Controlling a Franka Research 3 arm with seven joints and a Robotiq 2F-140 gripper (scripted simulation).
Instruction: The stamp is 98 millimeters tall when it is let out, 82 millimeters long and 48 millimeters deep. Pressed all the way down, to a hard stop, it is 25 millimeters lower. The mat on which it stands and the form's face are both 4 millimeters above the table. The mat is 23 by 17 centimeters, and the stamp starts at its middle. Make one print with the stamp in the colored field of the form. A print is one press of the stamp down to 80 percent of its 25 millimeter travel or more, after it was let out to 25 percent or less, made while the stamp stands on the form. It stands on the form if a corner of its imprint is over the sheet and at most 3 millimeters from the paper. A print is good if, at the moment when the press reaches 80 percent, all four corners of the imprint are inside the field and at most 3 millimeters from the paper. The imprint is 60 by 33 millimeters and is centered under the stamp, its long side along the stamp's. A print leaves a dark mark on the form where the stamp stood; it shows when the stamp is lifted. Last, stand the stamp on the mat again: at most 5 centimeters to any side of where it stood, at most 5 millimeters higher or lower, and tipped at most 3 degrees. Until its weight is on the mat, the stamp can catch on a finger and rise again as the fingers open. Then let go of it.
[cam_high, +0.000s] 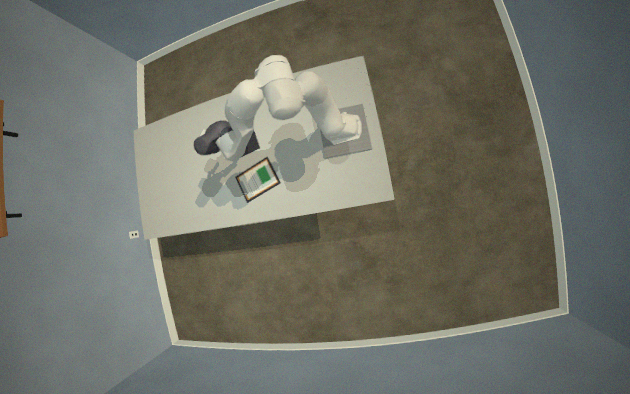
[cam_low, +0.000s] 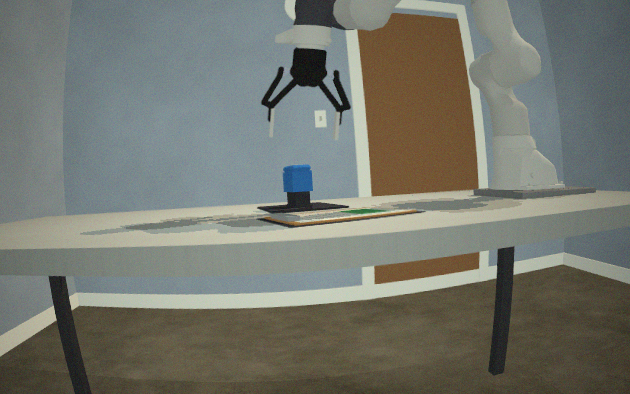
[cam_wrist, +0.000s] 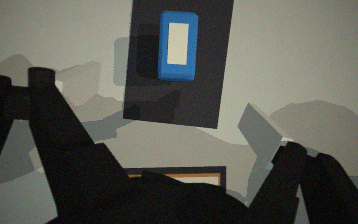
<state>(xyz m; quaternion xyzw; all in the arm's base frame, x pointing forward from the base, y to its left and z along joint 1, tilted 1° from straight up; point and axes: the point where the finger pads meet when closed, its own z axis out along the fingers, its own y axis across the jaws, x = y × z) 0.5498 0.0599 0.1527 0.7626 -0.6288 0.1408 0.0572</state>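
Right now the blue stamp is 12 cm below my hand, 6 cm to the right of it and 3 cm ahead of it. From my hand the other things lie so: form (22 cm to the left, 17 cm below, 5 cm behind); then dark mat (17 cm below, 6 cm to the right, 3 cm ahead).
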